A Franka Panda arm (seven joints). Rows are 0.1 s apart.
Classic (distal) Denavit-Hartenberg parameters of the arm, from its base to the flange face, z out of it. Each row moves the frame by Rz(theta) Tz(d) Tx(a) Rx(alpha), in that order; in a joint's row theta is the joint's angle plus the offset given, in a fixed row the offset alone. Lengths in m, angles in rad.
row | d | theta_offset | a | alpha
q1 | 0.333 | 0 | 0 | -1.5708
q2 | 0 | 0 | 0 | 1.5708
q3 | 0.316 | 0 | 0.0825 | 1.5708
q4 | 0 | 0 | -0.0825 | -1.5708
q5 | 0.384 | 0 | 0 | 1.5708
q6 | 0 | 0 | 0.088 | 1.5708
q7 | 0.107 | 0 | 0 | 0
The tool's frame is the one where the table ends.
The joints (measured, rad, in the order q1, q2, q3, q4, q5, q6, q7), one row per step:
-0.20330 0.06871 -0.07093 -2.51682 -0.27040 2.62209 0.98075
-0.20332 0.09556 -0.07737 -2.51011 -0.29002 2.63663 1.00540
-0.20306 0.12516 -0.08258 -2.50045 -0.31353 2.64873 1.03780
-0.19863 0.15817 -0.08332 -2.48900 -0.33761 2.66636 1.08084
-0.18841 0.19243 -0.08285 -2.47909 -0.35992 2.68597 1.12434
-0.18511 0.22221 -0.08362 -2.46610 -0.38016 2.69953 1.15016
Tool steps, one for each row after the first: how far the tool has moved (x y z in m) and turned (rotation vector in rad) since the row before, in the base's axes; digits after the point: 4 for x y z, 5 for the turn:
0.0011 -0.0026 -0.0089 -0.00698 0.00477 -0.01183
0.0017 -0.0020 -0.0095 -0.00874 0.00624 -0.01459
0.0035 0.0020 -0.0102 -0.00791 0.00034 -0.01462
0.0035 0.0056 -0.0113 -0.00545 0.00035 -0.00889
0.0034 0.0014 -0.0089 -0.00600 0.00155 -0.00212

